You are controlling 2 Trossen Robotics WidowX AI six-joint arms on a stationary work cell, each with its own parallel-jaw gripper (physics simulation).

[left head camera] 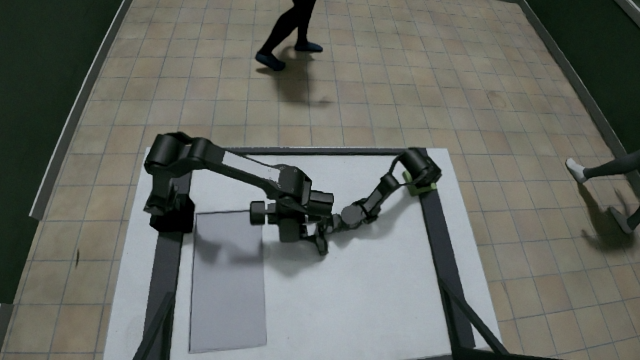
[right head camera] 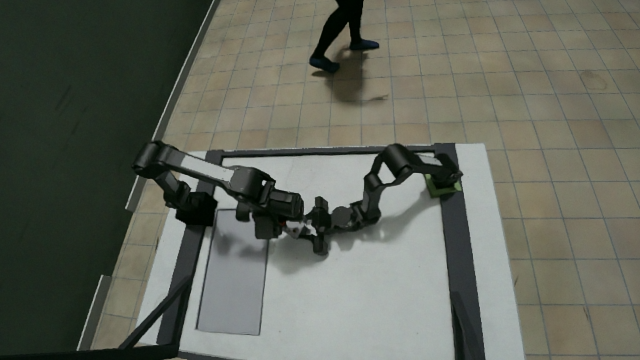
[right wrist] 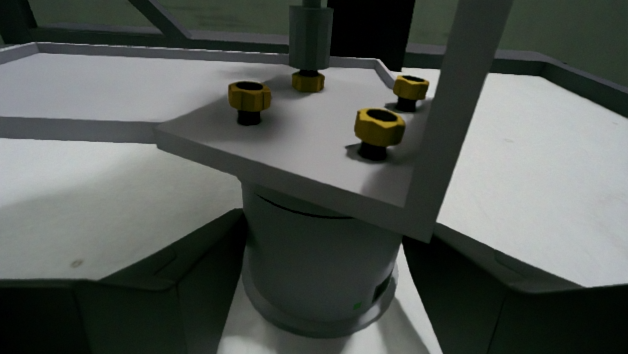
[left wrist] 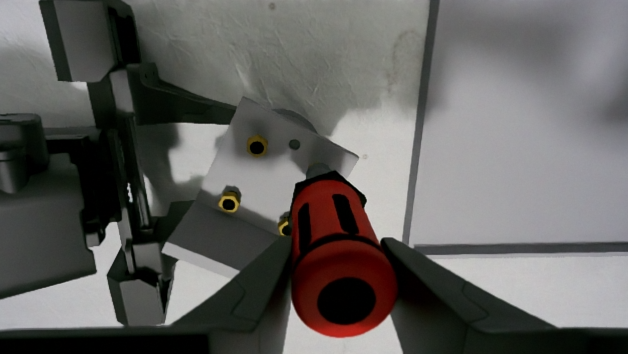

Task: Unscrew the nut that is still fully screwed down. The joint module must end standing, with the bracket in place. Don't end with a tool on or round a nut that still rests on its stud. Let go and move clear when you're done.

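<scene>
The grey joint module (right wrist: 320, 260) stands upright, with the L-shaped bracket (right wrist: 300, 142) (left wrist: 270, 175) on top. One yellow nut (right wrist: 308, 82) sits flat on the bracket. The other nuts (right wrist: 249, 97) (right wrist: 380, 127) (right wrist: 411, 88) stand raised on black studs. My left gripper (left wrist: 336, 249) is shut on the red-handled nut driver (left wrist: 334, 207). The driver's grey socket (right wrist: 310, 37) points down just above the flat nut, with a thin gap showing. My right gripper (right wrist: 324, 222) has its fingers against both sides of the module, below the bracket. The head views hide most of the module.
A shallow grey tray (left head camera: 230, 305) (right head camera: 230, 300) (left wrist: 520, 150) lies beside the module, on the left arm's side of the table. The bracket's upright plate (right wrist: 455, 100) rises beside two raised nuts. Both arms meet over the module. People walk on the floor beyond the table.
</scene>
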